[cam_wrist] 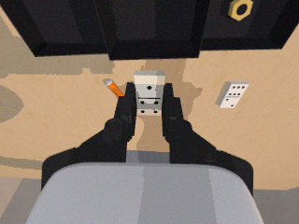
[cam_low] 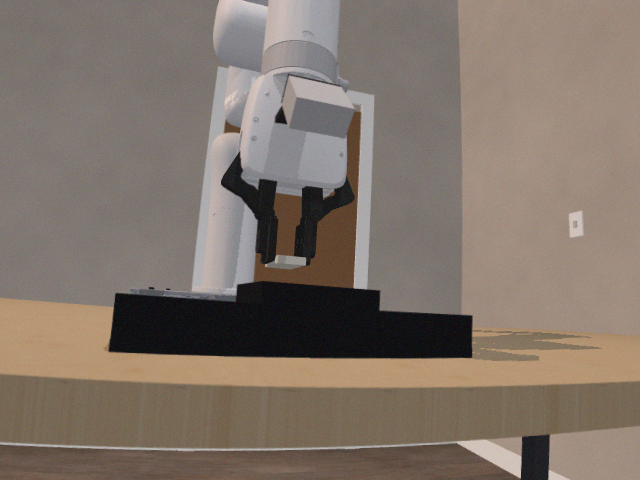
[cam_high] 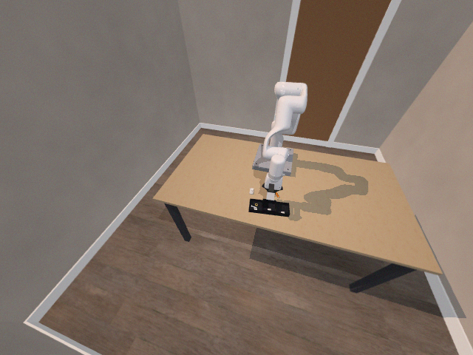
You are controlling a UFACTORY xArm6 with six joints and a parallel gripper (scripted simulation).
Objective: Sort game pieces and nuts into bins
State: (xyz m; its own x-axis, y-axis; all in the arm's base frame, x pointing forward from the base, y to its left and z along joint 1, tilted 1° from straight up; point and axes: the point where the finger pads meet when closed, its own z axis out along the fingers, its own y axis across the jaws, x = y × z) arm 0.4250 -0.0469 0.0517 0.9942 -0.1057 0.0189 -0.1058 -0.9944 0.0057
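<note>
The white domino lies 12 cm to the right of my hand, 8 cm below it and 7 cm behind it. Round my hand: orange battery: 8 cm below, 6 cm to the left, 5 cm behind; black bin: 7 cm below, 7 cm ahead, 1 cm to the right; yellow nut: 9 cm to the right, 8 cm below, 5 cm ahead.
</note>
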